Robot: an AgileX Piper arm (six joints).
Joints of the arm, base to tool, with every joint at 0 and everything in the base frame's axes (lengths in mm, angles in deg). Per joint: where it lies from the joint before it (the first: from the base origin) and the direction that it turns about. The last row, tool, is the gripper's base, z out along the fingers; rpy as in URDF.
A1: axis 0 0 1 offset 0.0 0.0 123.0
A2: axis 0 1 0 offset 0.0 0.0 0.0
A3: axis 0 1 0 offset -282.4 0.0 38.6
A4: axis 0.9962 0 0.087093 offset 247.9 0.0 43.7
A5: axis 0 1 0 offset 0.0 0.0 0.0
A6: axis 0.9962 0 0.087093 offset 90.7 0.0 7.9
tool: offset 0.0 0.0 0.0 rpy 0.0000 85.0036 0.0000
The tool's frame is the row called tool.
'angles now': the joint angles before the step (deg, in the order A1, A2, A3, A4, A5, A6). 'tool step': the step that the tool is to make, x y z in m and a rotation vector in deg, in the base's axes. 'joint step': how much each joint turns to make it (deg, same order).
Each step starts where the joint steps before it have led.
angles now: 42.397, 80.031, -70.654, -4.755, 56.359, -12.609
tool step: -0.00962, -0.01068, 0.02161, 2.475, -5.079, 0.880
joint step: 0.000, -4.196, -0.001, -1.154, -1.294, -0.845
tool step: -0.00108, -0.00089, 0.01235, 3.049, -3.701, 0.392
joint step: 0.001, -1.340, -0.615, -0.167, -2.860, -0.120
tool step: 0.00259, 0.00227, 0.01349, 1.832, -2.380, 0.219
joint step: 0.000, 0.257, -2.593, -0.115, -0.677, -0.203
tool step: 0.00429, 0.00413, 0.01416, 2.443, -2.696, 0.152
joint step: 0.001, 0.724, -2.961, 0.000, -1.409, 0.001
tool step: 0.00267, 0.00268, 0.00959, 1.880, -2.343, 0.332
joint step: -0.002, 0.363, -1.722, 0.002, -1.668, -0.232
